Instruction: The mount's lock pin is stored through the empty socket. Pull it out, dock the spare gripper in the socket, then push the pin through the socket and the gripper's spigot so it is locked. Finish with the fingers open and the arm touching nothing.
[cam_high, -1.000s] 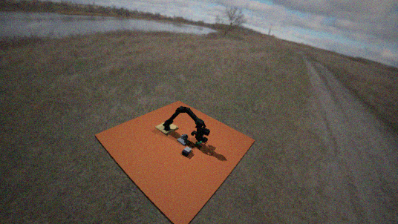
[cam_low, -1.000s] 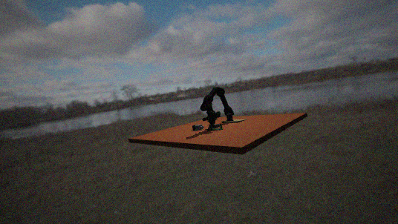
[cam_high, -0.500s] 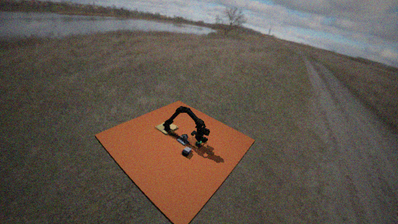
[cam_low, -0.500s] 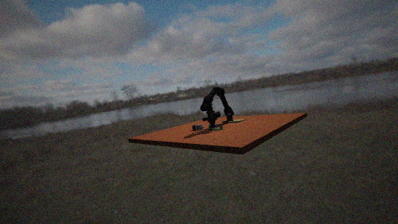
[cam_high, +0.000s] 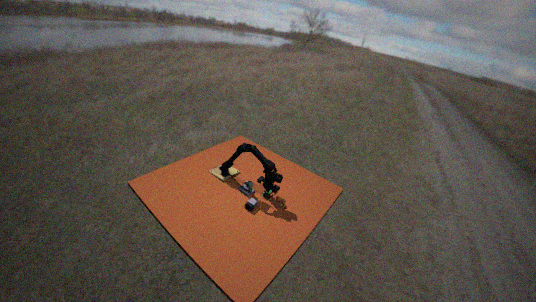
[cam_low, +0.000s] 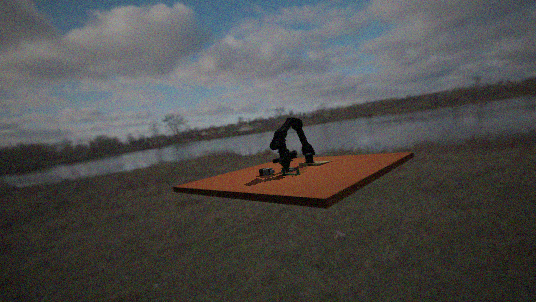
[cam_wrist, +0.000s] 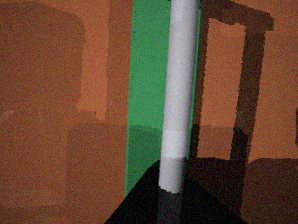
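Now: the green cradle 2 cm to the left of my gripper tip. The rest, counted from my gripper tip: spare gripper (19 cm to the right); mount (13 cm behind, 10 cm to the right, 3 cm above).
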